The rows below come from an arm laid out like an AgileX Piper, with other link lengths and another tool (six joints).
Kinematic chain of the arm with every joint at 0, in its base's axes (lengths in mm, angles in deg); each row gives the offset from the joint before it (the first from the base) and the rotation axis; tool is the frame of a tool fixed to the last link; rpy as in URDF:
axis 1: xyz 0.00 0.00 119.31 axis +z
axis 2: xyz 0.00 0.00 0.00 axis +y
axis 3: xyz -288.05 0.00 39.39 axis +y
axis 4: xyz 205.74 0.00 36.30 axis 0.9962 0 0.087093
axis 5: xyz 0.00 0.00 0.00 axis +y
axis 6: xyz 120.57 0.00 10.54 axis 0.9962 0 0.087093
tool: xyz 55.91 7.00 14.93 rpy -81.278 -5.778 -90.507
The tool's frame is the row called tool.
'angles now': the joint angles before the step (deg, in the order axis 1, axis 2, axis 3, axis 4, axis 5, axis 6). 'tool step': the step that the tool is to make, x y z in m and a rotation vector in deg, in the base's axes. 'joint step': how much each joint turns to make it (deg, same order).
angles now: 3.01 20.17 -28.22 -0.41 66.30 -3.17
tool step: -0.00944 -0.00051 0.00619 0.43 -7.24 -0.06
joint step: 0.00 -7.52 -0.01 0.00 0.28 0.07
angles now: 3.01 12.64 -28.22 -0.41 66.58 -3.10
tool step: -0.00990 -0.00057 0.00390 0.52 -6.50 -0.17
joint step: 0.00 -7.04 0.00 0.00 0.53 0.24
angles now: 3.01 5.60 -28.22 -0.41 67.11 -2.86
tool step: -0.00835 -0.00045 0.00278 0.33 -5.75 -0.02
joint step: 0.00 -6.01 0.00 0.00 0.25 0.03
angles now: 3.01 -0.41 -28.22 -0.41 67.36 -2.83
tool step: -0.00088 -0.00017 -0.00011 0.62 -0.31 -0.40
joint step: 0.00 -0.50 0.00 0.00 0.17 0.72
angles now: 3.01 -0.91 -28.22 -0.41 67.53 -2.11
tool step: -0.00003 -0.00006 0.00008 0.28 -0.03 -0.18
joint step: 0.00 -0.04 -0.01 0.00 0.00 0.33
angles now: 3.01 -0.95 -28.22 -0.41 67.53 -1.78
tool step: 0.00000 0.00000 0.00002 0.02 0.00 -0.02
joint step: -0.01 0.00 0.00 0.00 0.00 0.02
